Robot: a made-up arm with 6 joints. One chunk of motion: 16 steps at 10 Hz.
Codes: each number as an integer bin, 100 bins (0 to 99) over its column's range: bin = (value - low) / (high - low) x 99, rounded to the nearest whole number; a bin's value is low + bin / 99 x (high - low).
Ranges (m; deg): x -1.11..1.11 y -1.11..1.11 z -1.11..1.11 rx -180..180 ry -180..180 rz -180..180
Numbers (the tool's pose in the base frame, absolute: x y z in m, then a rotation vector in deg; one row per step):
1: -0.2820 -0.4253 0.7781 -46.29 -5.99 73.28
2: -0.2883 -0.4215 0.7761 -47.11 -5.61 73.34
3: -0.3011 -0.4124 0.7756 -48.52 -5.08 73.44
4: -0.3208 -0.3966 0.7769 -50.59 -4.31 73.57
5: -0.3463 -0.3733 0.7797 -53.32 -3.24 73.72
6: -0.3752 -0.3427 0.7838 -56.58 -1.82 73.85
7: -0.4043 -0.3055 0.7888 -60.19 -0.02 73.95
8: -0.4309 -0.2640 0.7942 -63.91 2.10 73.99
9: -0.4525 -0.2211 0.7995 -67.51 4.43 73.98
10: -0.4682 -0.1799 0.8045 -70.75 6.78 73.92
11: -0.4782 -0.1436 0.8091 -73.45 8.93 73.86
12: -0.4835 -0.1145 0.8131 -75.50 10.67 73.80
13: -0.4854 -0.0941 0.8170 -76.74 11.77 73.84
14: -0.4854 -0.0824 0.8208 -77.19 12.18 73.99
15: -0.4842 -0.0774 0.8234 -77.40 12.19 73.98
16: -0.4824 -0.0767 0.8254 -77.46 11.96 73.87
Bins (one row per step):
1: 37 31 84 37 48 70
2: 37 31 84 37 48 70
3: 36 31 84 36 48 70
4: 35 32 84 36 48 70
5: 34 33 84 35 49 70
6: 33 34 84 34 49 70
7: 31 36 85 33 49 70
8: 30 38 85 32 50 70
9: 29 40 85 31 51 70
10: 29 41 85 30 51 70
11: 28 43 86 29 52 70
12: 28 44 86 29 52 70
13: 28 45 86 28 53 70
14: 28 46 86 28 53 70
15: 28 46 86 28 53 70
16: 28 46 86 28 53 70

